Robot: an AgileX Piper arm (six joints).
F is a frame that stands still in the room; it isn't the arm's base.
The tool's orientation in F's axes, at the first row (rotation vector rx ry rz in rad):
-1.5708, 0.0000, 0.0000
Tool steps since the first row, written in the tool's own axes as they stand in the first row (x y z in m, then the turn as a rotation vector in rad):
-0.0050, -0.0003, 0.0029, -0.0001, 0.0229, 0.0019
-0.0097, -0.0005, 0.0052, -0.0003, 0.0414, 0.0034
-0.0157, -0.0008, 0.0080, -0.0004, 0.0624, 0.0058
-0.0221, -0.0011, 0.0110, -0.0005, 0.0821, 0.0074
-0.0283, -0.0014, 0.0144, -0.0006, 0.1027, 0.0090
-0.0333, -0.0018, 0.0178, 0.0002, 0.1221, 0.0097
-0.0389, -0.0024, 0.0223, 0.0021, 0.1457, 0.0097
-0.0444, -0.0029, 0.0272, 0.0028, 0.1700, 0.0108
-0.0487, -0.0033, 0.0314, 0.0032, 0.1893, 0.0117
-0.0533, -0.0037, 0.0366, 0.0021, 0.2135, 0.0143
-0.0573, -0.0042, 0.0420, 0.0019, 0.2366, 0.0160
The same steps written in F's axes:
-0.0050, 0.0029, 0.0003, -0.0001, 0.0019, -0.0229
-0.0097, 0.0052, 0.0005, -0.0003, 0.0034, -0.0414
-0.0157, 0.0080, 0.0008, -0.0004, 0.0058, -0.0624
-0.0221, 0.0110, 0.0011, -0.0005, 0.0074, -0.0821
-0.0283, 0.0144, 0.0014, -0.0006, 0.0090, -0.1027
-0.0333, 0.0178, 0.0018, 0.0002, 0.0097, -0.1221
-0.0389, 0.0223, 0.0024, 0.0021, 0.0097, -0.1457
-0.0444, 0.0272, 0.0029, 0.0028, 0.0108, -0.1700
-0.0487, 0.0314, 0.0033, 0.0032, 0.0117, -0.1893
-0.0533, 0.0366, 0.0037, 0.0021, 0.0143, -0.2135
-0.0573, 0.0420, 0.0042, 0.0019, 0.0160, -0.2366

